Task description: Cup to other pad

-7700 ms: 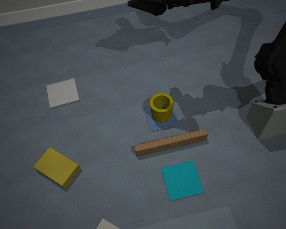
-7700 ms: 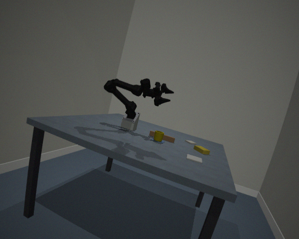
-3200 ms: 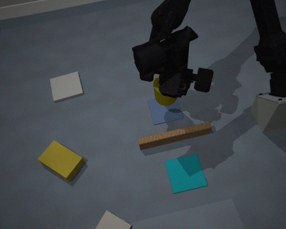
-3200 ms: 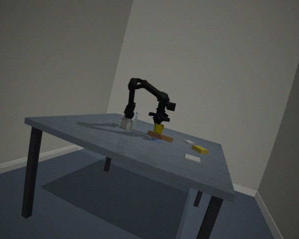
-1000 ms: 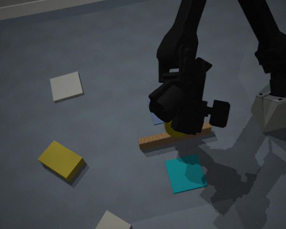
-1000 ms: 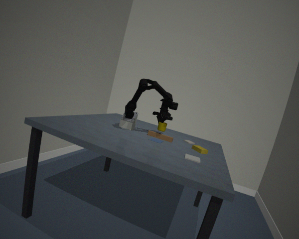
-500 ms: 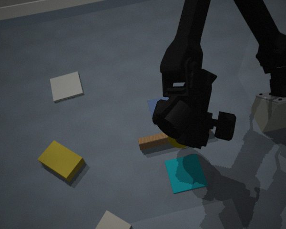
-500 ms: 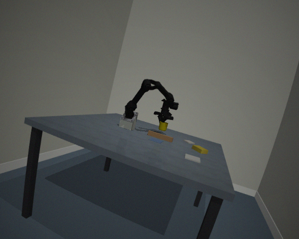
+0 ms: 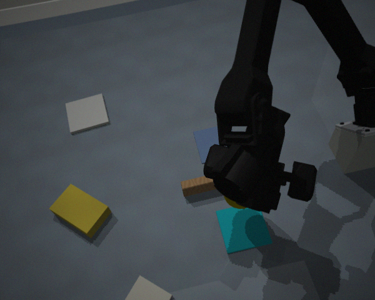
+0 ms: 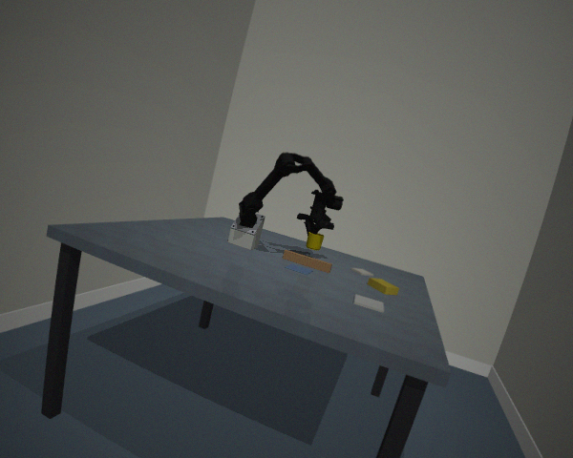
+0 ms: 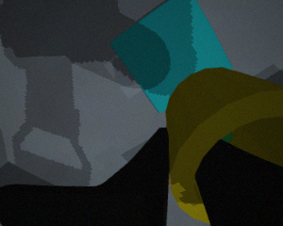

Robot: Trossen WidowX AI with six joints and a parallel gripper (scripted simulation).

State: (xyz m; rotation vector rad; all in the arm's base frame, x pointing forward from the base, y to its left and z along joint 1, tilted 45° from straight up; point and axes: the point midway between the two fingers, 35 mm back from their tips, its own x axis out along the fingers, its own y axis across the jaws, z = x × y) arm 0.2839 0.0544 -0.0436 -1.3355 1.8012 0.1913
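Right now my gripper tip is 11 cm above the teal pad, 3 cm to the right of it and 3 cm short of it. Round my gripper tip: yellow cup: 2 cm to the right, 2 cm ahead; then pale blue pad: 19 cm to the right, 11 cm below, 2 cm ahead; then wooden bar: 9 cm below, 8 cm to the right, 2 cm ahead.
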